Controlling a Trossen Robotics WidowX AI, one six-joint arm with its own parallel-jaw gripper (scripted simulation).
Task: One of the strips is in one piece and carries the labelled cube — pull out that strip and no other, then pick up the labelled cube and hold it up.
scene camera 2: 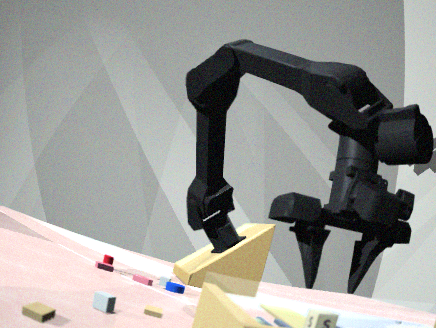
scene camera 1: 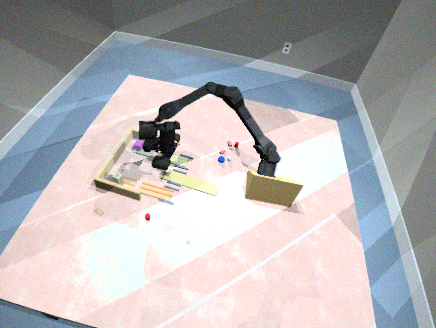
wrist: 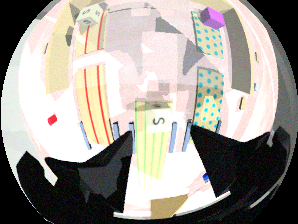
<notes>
My gripper is open, holding nothing. Further things: a green-striped strip, a dotted strip, an orange-striped strip and a tan three-sided frame.
My gripper is seen too in scene camera 1 and in the wrist view.
</notes>
